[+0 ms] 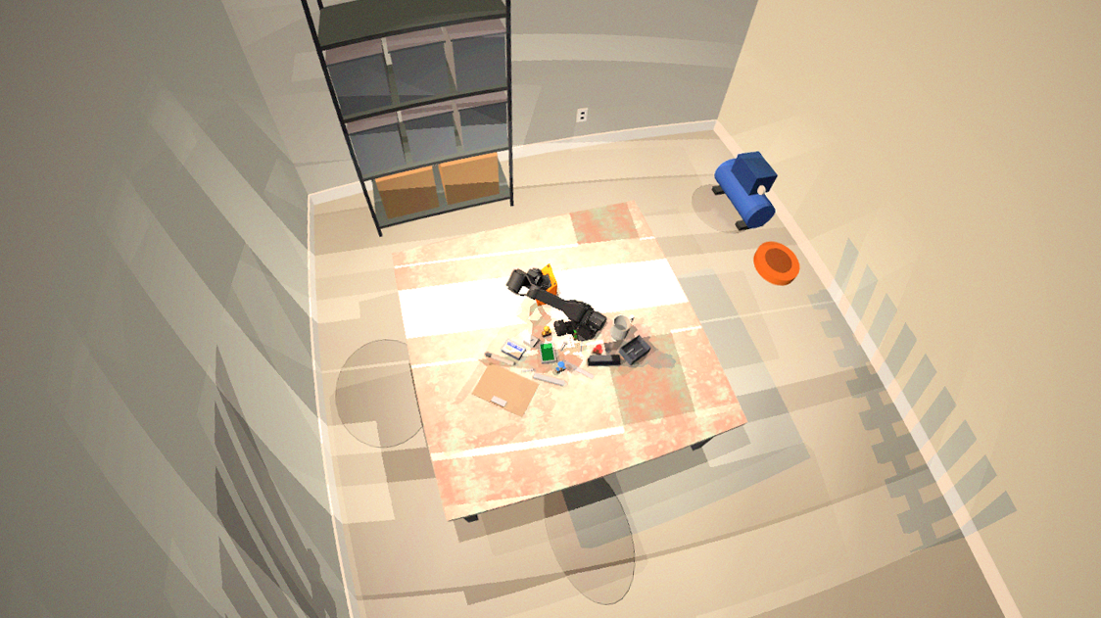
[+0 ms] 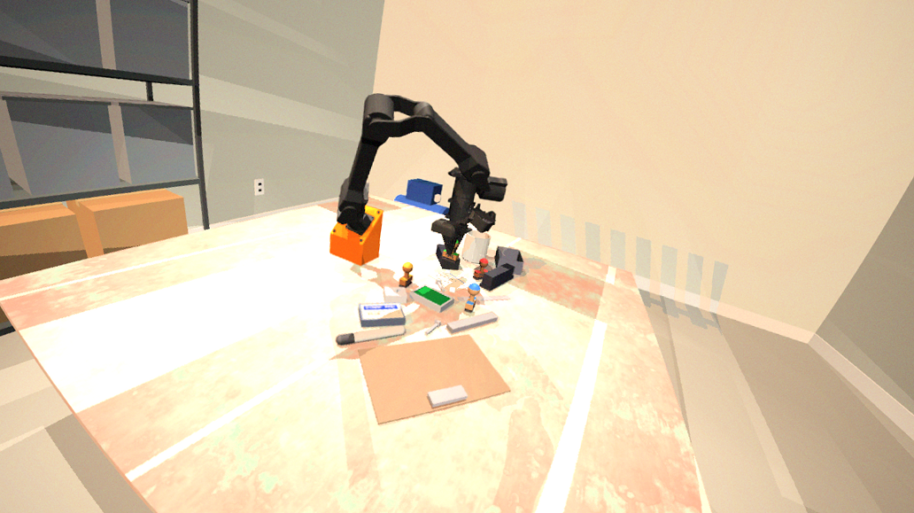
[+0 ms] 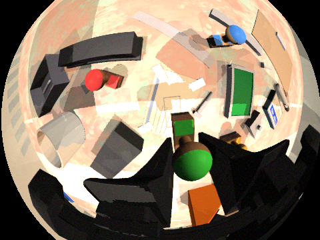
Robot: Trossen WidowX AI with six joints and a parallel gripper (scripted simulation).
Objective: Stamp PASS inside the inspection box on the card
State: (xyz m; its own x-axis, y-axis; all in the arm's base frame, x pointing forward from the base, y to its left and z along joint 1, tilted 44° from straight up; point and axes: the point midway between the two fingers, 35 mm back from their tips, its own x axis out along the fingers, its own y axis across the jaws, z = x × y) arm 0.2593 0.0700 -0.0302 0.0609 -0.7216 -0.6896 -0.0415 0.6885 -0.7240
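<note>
Right now the green ink pad is 120 mm to the right of my gripper tip, 80 mm below it and 30 mm ahead of it. Round my gripper tip: green-knobbed stamp: right at my gripper tip; then red-knobbed stamp: 90 mm to the left, 70 mm ahead, 60 mm below; then white card: 80 mm below, 10 mm ahead.
</note>
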